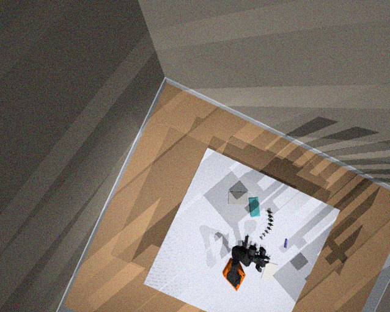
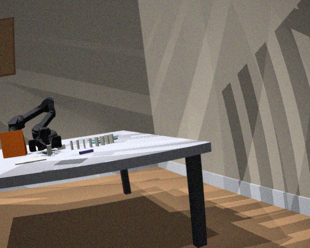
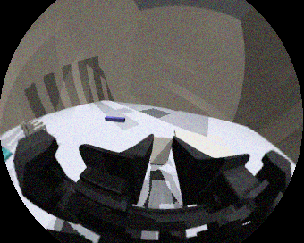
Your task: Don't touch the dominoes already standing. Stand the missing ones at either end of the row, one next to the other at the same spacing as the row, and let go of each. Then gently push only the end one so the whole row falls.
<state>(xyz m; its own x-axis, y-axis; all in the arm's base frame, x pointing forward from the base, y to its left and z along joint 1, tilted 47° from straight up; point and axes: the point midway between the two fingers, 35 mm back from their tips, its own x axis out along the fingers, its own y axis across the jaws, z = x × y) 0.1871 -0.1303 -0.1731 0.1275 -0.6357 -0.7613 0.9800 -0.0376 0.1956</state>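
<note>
The cream card lies 120 mm behind my gripper tip, 60 mm to the right of it and 50 mm below it. Round my gripper tip: blue domino (160 mm ahead, 120 mm to the right, 40 mm below); teal card (380 mm ahead, 250 mm to the left, 50 mm below).
</note>
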